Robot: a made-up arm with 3 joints. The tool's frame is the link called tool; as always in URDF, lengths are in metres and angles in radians. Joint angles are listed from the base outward. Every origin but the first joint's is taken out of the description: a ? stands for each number. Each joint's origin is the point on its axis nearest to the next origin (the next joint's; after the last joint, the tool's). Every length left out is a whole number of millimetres.
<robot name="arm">
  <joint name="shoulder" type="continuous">
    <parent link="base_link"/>
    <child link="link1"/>
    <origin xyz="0 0.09 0.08" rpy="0 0 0"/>
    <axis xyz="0 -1 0"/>
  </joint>
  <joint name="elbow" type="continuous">
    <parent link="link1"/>
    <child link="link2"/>
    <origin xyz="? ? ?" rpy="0 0 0"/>
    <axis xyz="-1 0 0"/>
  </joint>
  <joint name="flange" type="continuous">
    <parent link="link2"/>
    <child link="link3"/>
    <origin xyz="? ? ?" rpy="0 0 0"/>
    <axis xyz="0 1 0"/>
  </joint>
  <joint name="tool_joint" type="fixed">
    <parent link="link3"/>
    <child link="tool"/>
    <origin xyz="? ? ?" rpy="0 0 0"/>
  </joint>
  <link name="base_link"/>
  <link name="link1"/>
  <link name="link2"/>
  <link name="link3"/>
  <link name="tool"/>
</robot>
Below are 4 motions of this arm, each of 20 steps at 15 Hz.
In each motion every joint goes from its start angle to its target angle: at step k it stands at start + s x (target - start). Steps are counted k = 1, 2, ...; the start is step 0. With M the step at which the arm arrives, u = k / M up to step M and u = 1 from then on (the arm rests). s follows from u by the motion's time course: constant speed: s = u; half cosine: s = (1 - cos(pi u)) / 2; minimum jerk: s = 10 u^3 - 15 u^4 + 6 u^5.
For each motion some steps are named. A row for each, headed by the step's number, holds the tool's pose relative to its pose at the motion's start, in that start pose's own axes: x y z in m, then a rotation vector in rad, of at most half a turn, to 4 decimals.
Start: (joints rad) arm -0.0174 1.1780 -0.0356
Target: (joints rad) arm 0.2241 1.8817 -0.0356
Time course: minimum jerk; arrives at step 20
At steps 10, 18, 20:
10: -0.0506 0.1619 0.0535 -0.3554 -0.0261 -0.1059
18: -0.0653 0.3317 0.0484 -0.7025 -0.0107 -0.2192
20: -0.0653 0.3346 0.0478 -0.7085 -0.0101 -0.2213

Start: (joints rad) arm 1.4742 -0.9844 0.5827
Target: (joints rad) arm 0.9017 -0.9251 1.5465
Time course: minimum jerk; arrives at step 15
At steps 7, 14, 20:
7: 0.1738 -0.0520 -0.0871 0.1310 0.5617 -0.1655
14: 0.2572 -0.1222 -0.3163 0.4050 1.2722 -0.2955
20: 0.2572 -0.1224 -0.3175 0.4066 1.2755 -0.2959

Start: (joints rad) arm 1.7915 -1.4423 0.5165
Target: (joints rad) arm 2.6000 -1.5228 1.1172
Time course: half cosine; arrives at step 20
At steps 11, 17, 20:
11: 0.1052 0.0999 -0.0578 -0.2617 0.2919 0.3890
17: 0.1359 0.1843 -0.1261 -0.5009 0.4708 0.5878
20: 0.1377 0.1965 -0.1384 -0.5410 0.4960 0.6135

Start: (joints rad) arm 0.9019 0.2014 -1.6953
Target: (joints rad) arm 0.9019 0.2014 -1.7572
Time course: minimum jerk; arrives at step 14
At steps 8, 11, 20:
8: -0.0145 0.0000 0.0032 0.0000 -0.0391 0.0000
11: -0.0214 0.0000 0.0046 0.0000 -0.0576 0.0000
20: -0.0231 0.0000 0.0049 0.0000 -0.0619 0.0000

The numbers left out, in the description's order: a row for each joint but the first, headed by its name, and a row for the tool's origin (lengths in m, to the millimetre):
elbow: -0.1 0 0.19
flange: 0 -0.23 0.04
tool: 0.09 0 0.37

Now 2 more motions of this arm.
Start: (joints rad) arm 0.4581 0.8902 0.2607
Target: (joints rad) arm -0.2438 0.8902 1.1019
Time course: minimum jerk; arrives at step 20
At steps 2, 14, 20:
2: 0.0062 0.0004 0.0000 -0.0012 0.0110 0.0045
14: 0.4698 0.1725 -0.2237 -0.2740 1.0608 0.3897
20: 0.5094 0.2183 -0.3030 -0.3651 1.2605 0.4503

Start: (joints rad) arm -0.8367 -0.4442 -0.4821
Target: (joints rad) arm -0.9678 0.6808 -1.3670
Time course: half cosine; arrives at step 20
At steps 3, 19, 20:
3: -0.0081 0.0259 0.0153 -0.0550 -0.0417 0.0272
19: -0.1927 0.3366 0.0276 -0.6751 -0.6486 0.9165
20: -0.1937 0.3371 0.0270 -0.6765 -0.6514 0.9245

